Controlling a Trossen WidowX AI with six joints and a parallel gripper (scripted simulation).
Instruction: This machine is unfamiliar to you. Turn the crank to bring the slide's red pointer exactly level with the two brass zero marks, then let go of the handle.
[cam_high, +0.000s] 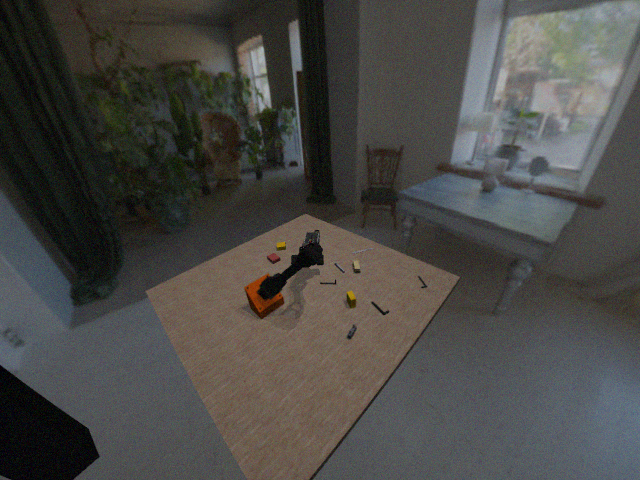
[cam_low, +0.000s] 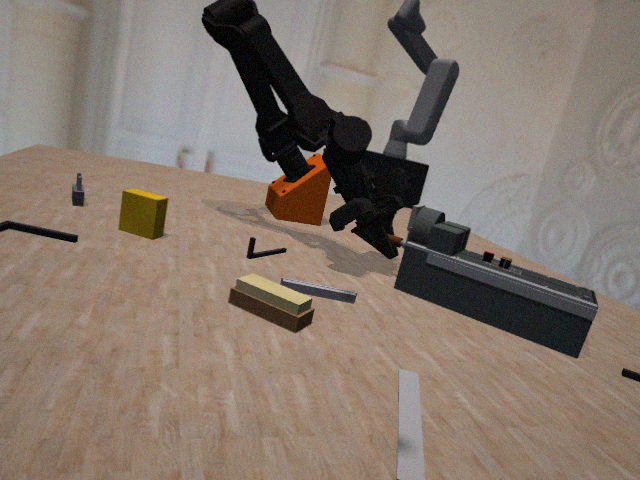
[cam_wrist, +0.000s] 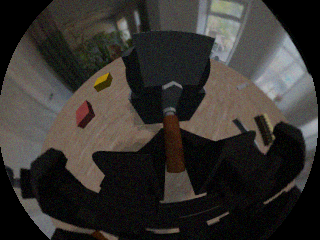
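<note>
The brown crank handle is 30 mm above my gripper tip, 20 mm behind it and 10 mm to the right of it. Round my gripper tip: red pointer: 120 mm ahead, 70 mm to the left, 50 mm above; red block: 240 mm to the left, 70 mm behind, 20 mm below; grey bar: 170 mm to the right, 80 mm ahead, 30 mm below.
</note>
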